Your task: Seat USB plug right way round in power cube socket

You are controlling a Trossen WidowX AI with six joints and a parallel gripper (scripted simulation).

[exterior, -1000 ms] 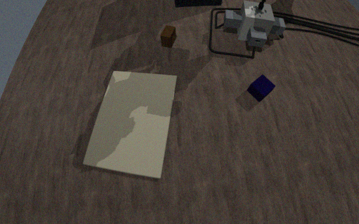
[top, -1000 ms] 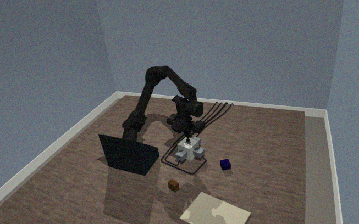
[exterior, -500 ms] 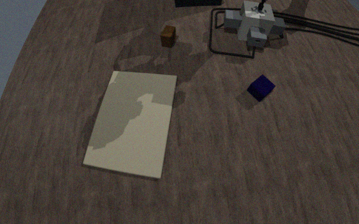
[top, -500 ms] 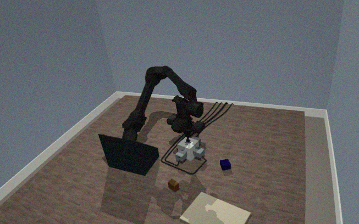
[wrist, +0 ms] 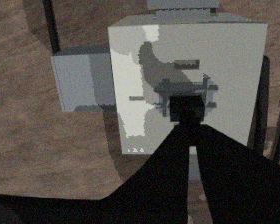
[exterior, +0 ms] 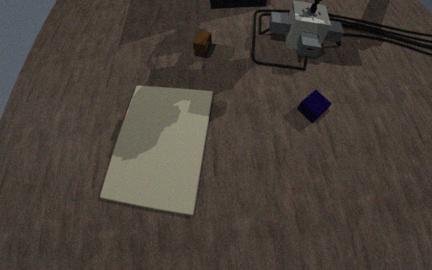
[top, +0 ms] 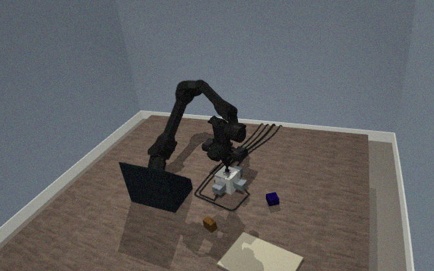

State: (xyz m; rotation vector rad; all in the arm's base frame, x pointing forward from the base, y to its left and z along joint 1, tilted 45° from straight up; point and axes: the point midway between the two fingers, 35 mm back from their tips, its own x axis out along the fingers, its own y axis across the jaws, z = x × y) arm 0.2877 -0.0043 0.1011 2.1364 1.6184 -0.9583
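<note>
The black USB plug lies 20 mm below my gripper tip. The rest, counted from my gripper tip: blue cube 190 mm ahead, 90 mm below, 70 mm to the right; cream sheet 360 mm to the right, 200 mm ahead, 100 mm below; brown cube 240 mm to the right, 90 mm below, 10 mm behind.
</note>
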